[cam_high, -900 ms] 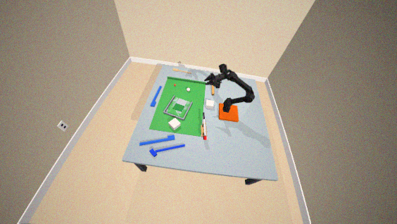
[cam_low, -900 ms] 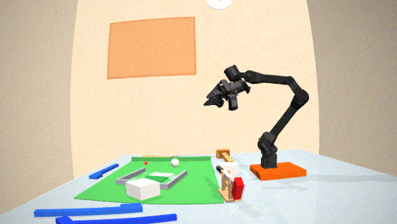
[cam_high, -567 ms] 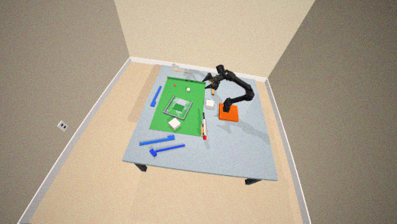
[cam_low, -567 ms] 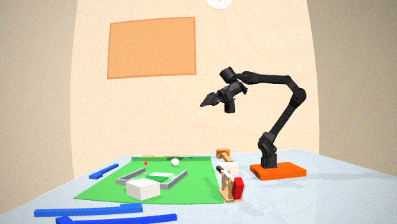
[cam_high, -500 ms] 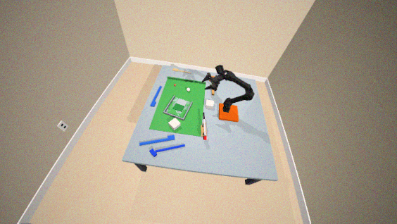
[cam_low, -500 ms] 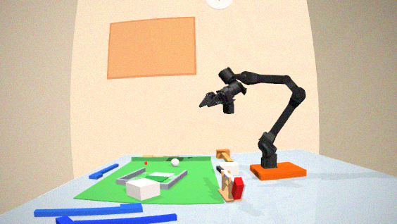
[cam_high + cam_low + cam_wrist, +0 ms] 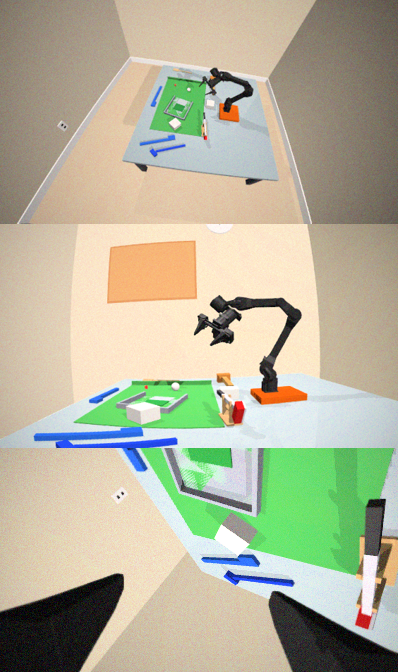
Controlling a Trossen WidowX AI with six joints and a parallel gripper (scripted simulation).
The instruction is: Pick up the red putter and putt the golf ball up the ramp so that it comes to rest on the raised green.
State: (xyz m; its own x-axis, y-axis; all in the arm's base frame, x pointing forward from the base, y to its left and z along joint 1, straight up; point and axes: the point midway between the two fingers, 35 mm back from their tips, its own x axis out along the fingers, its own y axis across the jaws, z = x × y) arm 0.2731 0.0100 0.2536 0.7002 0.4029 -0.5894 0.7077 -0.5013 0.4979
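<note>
My gripper tip is 240 mm to the right of the red putter, 200 mm above it and 80 mm past it. Also, from my gripper tip: white golf ball 240 mm to the right, 240 mm below, 140 mm ahead; then small wooden stand 260 mm to the left, 230 mm below, 80 mm behind; then small red marker 310 mm ahead, 290 mm to the right, 250 mm below.
</note>
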